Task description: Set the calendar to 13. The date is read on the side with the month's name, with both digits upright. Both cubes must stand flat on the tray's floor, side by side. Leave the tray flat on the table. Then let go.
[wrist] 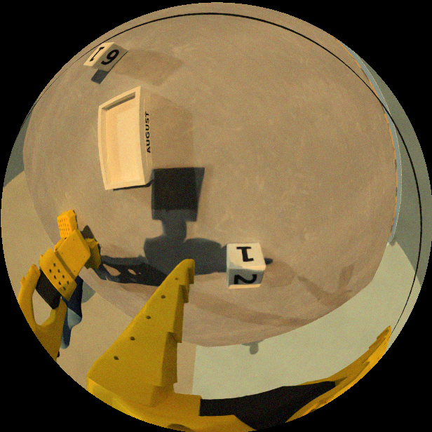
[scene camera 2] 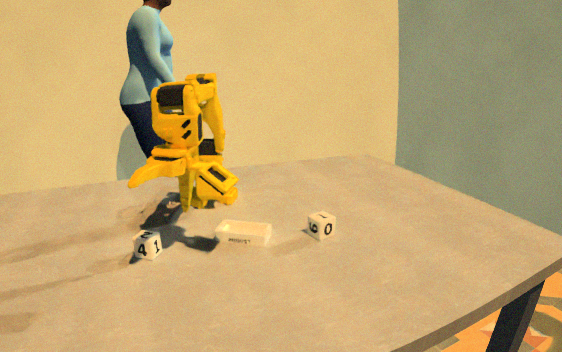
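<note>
The white tray (scene camera 2: 261, 240) (wrist: 120, 145) lies flat with its AUGUST side facing scene camera 2; its inside is empty. One white cube (scene camera 2: 148, 245) (wrist: 245, 265) stands on the table left of the tray in the scene view, showing 4 and 1 on its sides and 2 on top. The other white cube (scene camera 2: 321, 226) (wrist: 106, 56) stands right of the tray, showing 0 and a 6 or 9 on its sides and 1 on top. My gripper (scene camera 2: 158, 198) (wrist: 289, 296) is wide open and empty, above the table behind the left cube. Hidden cube faces cannot be read.
The table (scene camera 2: 320, 285) (wrist: 280, 135) has a front right edge at the lower right of the scene view. The arm's base (scene camera 2: 217, 185) (wrist: 65, 255) stands behind the tray. A person (scene camera 2: 145, 60) in light blue is beyond the table. Arm shadows fall between the tray and the left cube.
</note>
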